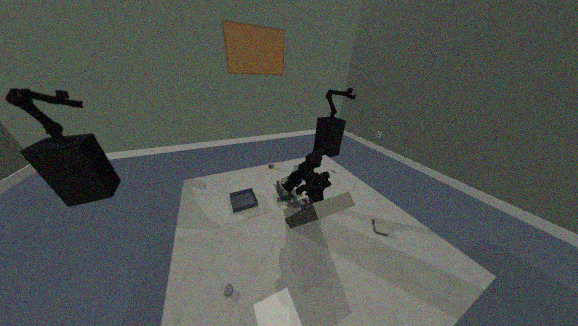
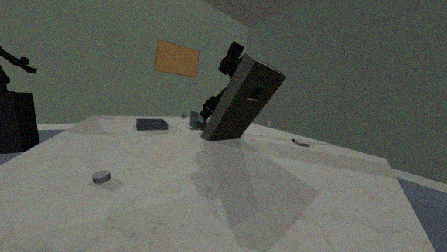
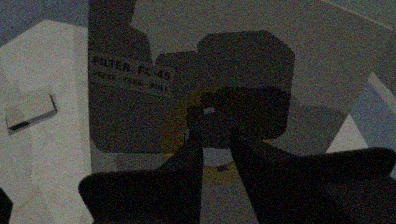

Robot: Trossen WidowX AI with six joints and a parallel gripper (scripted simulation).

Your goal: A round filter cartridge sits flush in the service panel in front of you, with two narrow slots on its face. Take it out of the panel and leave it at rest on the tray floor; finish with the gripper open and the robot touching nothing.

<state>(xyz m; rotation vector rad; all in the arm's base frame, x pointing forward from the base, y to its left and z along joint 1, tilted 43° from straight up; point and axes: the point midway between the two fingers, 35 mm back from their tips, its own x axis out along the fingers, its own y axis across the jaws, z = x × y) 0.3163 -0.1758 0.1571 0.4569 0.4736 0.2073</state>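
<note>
Right now the round filter cartridge is 1 cm ahead of my gripper tip and 1 cm below it. Round my gripper tip: service panel (4 cm behind, 8 cm below); flat piece (12 cm ahead, 38 cm to the left, 23 cm below); dark square tray (44 cm behind, 25 cm to the right, 23 cm below).
</note>
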